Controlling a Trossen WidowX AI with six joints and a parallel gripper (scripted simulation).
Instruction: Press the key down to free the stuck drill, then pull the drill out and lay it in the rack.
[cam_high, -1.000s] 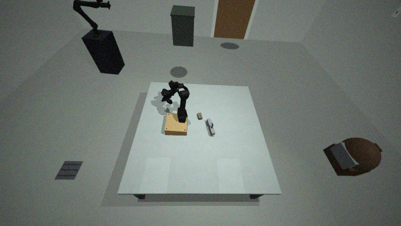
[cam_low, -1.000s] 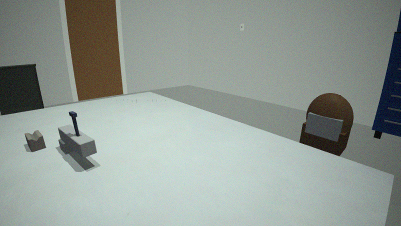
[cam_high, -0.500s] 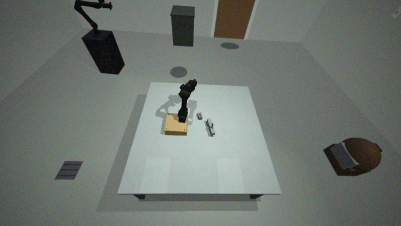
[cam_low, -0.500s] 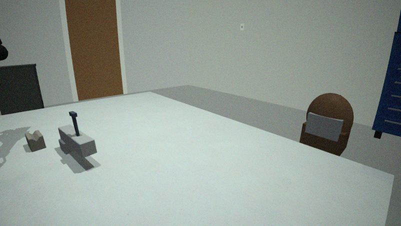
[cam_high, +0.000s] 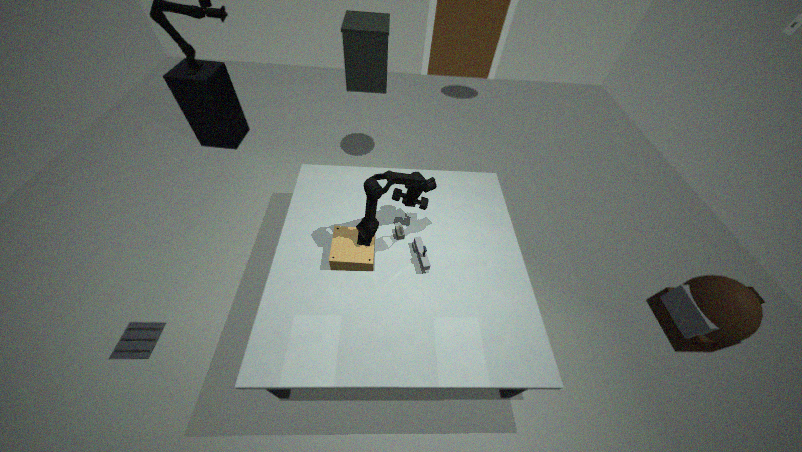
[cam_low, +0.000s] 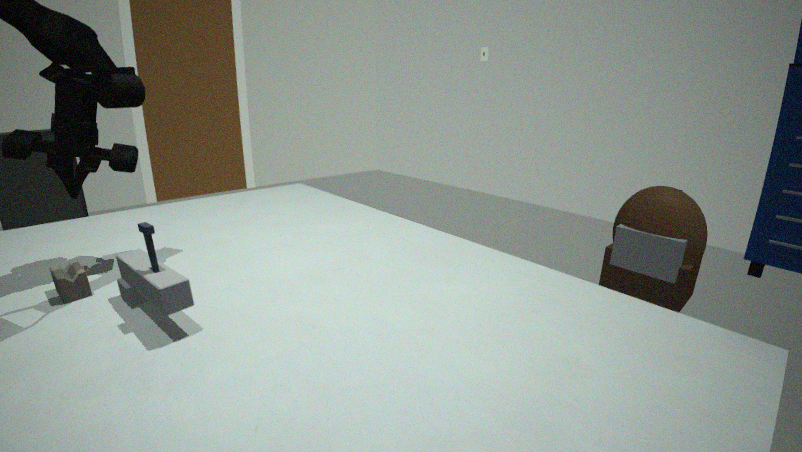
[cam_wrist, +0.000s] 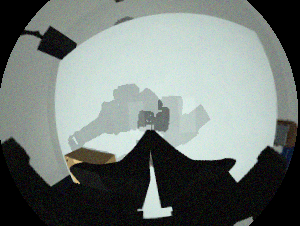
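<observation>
Right now the small blue key is 270 mm to the right of my gripper tip, 110 mm ahead of it and 30 mm below it. From my gripper tip the other things lie so: drill (220 mm to the right, 90 mm ahead, 80 mm below); then rack (110 mm below, 100 mm to the right, 20 mm behind); then grey housing (240 mm to the right, 100 mm ahead, 90 mm below).
</observation>
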